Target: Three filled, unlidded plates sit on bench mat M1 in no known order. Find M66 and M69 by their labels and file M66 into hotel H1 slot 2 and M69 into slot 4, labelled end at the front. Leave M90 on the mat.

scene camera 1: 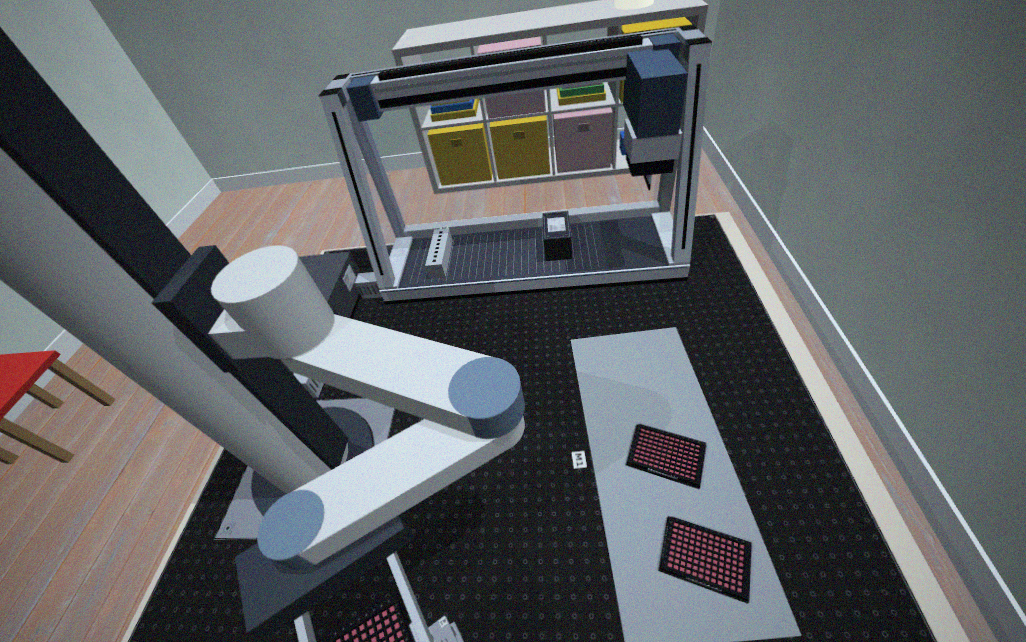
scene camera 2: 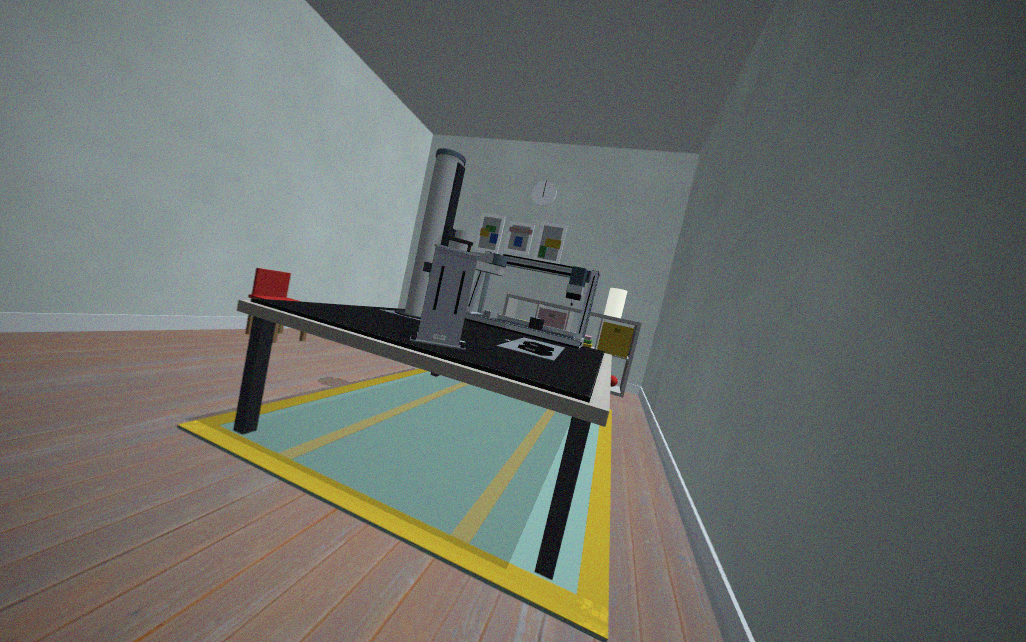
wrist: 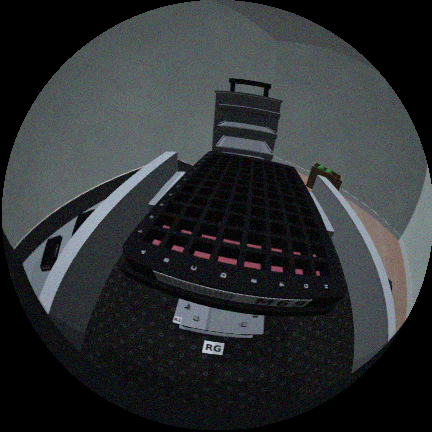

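Pixels of known places: gripper, fingertip midpoint: [wrist: 248, 171]; arm's base, link origin: [scene camera 1: 316, 463] [scene camera 2: 417, 318].
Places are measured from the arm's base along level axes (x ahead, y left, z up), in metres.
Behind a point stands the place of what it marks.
Note:
My gripper [scene camera 1: 368, 625] [wrist: 248, 171] @(x 0.322, y -0.366, z 0.242 m) is shut on a black plate with pink wells [scene camera 1: 385, 620] @(x 0.305, y -0.298, z 0.236 m) [wrist: 225, 215] @(x 0.301, y -0.316, z 0.242 m); its near end reads M69 in the wrist view. The plate is level between the fingers, off the mat. The grey hotel with a top handle [scene camera 2: 450, 295] @(x 0.484, y -0.593, z 0.181 m) [wrist: 248, 117] @(x 0.457, y -0.575, z 0.275 m) stands beyond the plate's far end, its shelved side facing the gripper; the plate hides its lower part. The gap between them cannot be judged. Two filled plates [scene camera 1: 666, 455] @(x 0.695, y -0.021, z 0.030 m) [scene camera 1: 707, 558] @(x 0.723, y -0.189, z 0.023 m) lie on the grey mat M1 [scene camera 1: 628, 378]; their labels are unreadable.
A regrip stand [scene camera 1: 446, 629] @(x 0.332, y -0.287, z 0.072 m) [wrist: 220, 320] @(x 0.287, y -0.319, z 0.073 m) with an RG tag [wrist: 213, 347] @(x 0.264, y -0.285, z 0.013 m) is below the held plate. A gantry frame [scene camera 1: 529, 283] @(x 0.450, y 0.450, z 0.046 m) with a small black block [scene camera 1: 557, 240] @(x 0.530, y 0.515, z 0.126 m) and a white rack [scene camera 1: 437, 253] @(x 0.210, y 0.531, z 0.108 m) stands at the back. The arm column [scene camera 2: 442, 211] @(x 0.050, y -0.056, z 0.583 m) stands at the left.

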